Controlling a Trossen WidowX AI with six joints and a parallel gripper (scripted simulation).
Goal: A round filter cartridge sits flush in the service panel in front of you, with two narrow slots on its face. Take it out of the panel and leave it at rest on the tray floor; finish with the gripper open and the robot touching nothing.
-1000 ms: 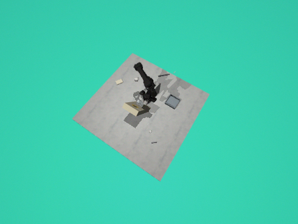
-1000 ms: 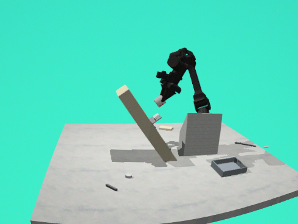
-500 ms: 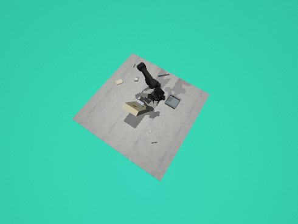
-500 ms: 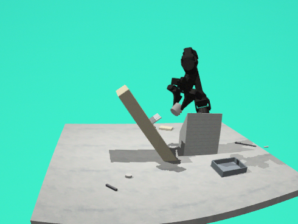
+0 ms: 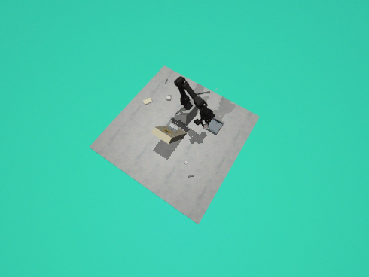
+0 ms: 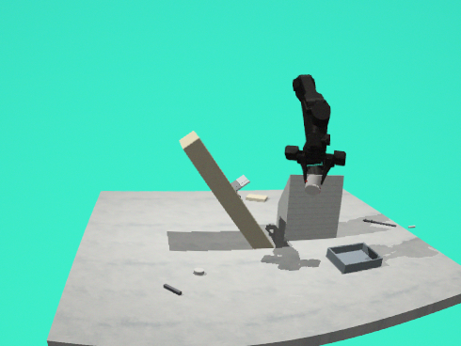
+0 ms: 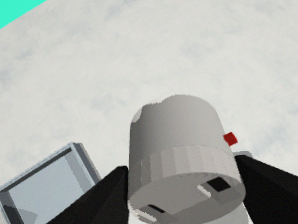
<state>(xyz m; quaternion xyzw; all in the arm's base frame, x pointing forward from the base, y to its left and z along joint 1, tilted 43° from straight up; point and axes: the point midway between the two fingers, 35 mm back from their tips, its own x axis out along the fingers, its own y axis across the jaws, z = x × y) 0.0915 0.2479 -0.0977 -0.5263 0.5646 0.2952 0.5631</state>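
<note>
The grey tray is 250 mm below my gripper tip, 180 mm behind it and 10 mm to the left of it. Round my gripper tip: white filter cartridge: right at my gripper tip; then tan slab: 740 mm to the right, 250 mm below, 40 mm ahead.
</note>
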